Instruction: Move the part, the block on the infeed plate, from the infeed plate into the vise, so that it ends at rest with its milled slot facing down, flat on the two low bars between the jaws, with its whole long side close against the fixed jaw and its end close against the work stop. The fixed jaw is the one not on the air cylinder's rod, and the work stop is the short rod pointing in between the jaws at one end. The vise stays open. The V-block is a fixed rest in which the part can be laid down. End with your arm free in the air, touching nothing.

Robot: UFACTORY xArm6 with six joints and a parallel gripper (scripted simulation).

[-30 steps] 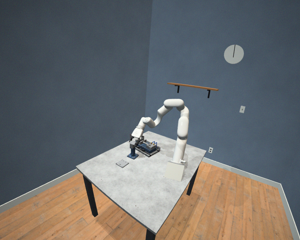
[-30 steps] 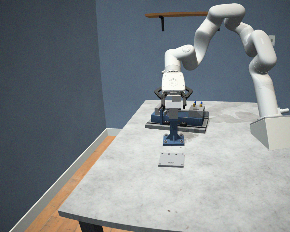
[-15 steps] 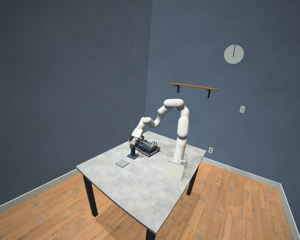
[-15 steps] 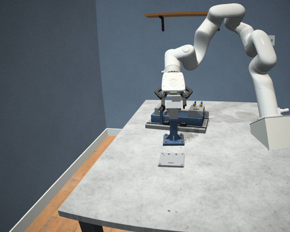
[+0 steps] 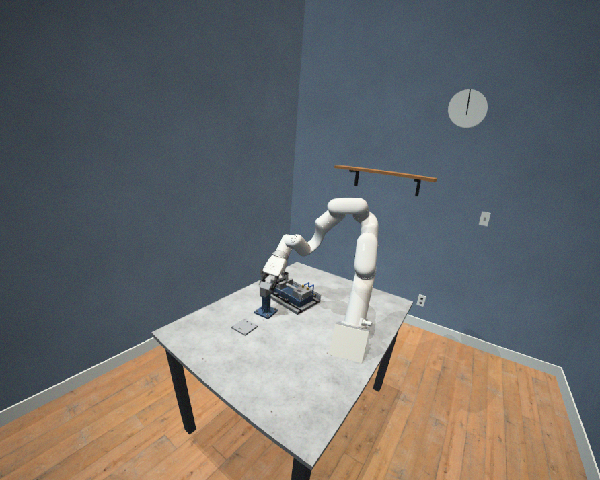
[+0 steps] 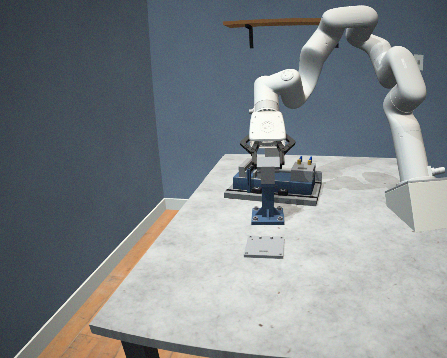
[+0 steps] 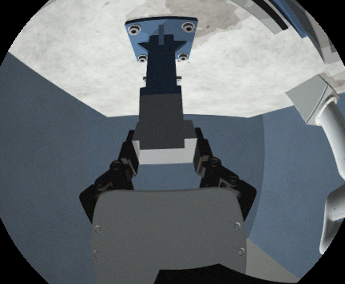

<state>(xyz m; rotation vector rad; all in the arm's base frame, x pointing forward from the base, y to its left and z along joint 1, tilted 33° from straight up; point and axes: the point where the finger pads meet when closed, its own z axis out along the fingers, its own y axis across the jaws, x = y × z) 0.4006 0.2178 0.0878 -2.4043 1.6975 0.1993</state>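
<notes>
My gripper is now 1 cm to the right of the part and 1 cm above it. From my hand the other things lie so: cylinder rod 19 cm to the right, 8 cm below, 1 cm ahead; then work stop post 12 cm to the right, 10 cm below, 9 cm ahead; then work stop 14 cm to the right, 9 cm ahead, 7 cm below.
</notes>
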